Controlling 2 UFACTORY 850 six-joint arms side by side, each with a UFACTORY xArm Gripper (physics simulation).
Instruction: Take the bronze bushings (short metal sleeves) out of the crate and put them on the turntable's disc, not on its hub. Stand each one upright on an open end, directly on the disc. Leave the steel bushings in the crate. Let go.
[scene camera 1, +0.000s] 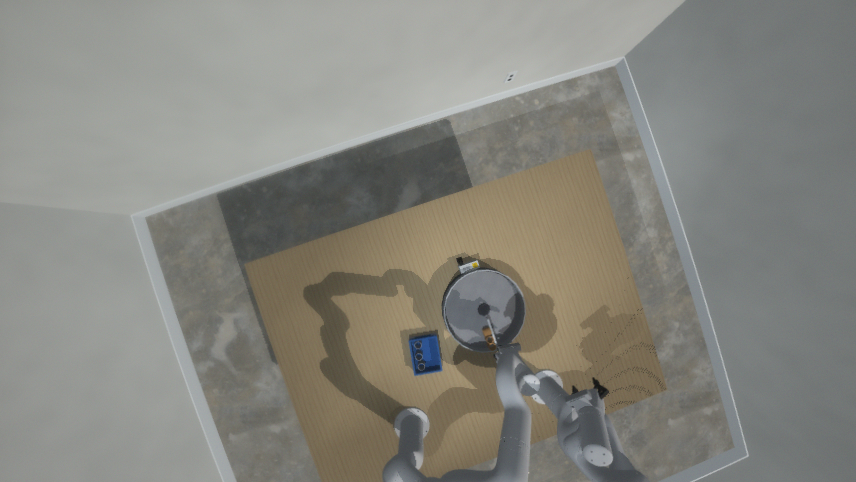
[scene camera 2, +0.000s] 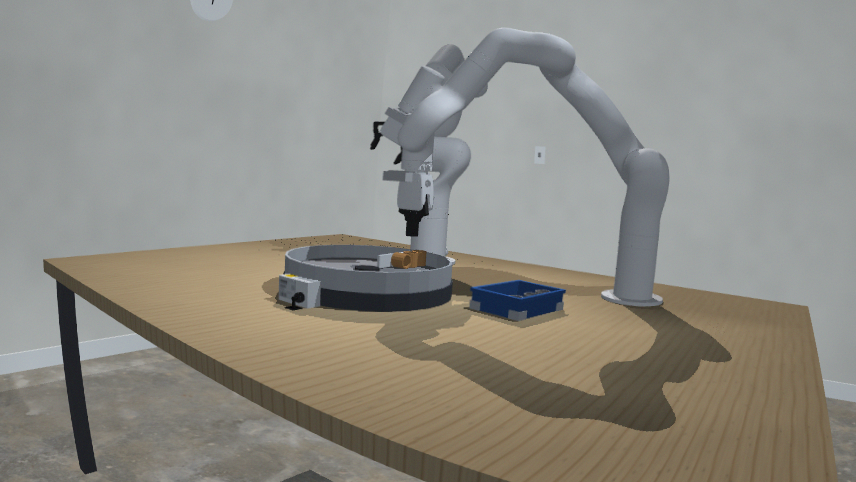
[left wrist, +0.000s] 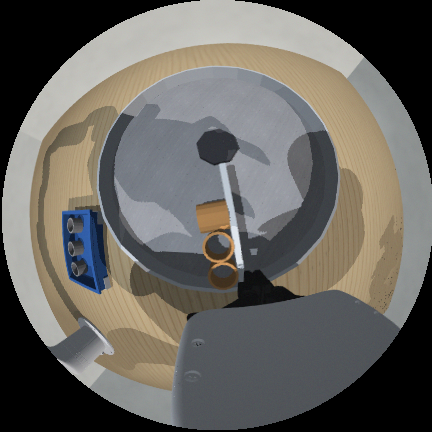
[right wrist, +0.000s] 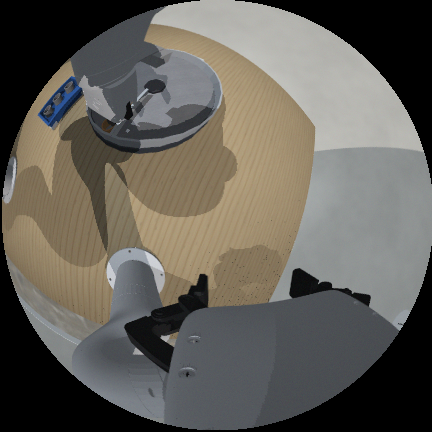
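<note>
One bronze bushing (left wrist: 212, 216) (scene camera 2: 401, 259) lies on its side on the turntable's disc (left wrist: 170, 150), beside a thin light divider (left wrist: 228, 192) (scene camera 2: 384, 259). Two more bronze bushings, one in the middle (left wrist: 218, 247) and one nearest the rim (left wrist: 223, 275), stand upright on the disc in a row with it. Three steel bushings (left wrist: 74, 225) (left wrist: 75, 247) (left wrist: 78, 267) stand in the blue crate (left wrist: 94, 281) (scene camera 1: 425, 373) (scene camera 2: 497, 303). My left gripper (scene camera 2: 412, 232) (left wrist: 250, 282) is shut and empty, above the disc near the divider's outer end. My right gripper (right wrist: 251, 286) (scene camera 2: 386, 153) is open and empty, high above the table's right part.
The dark hub (left wrist: 217, 146) (scene camera 1: 484, 308) is at the disc's centre, with the divider running from it towards the raised rim (scene camera 2: 371, 280). A control box (scene camera 2: 298, 290) is at the turntable's side. My left arm reaches across close to my right arm's base (right wrist: 136, 270).
</note>
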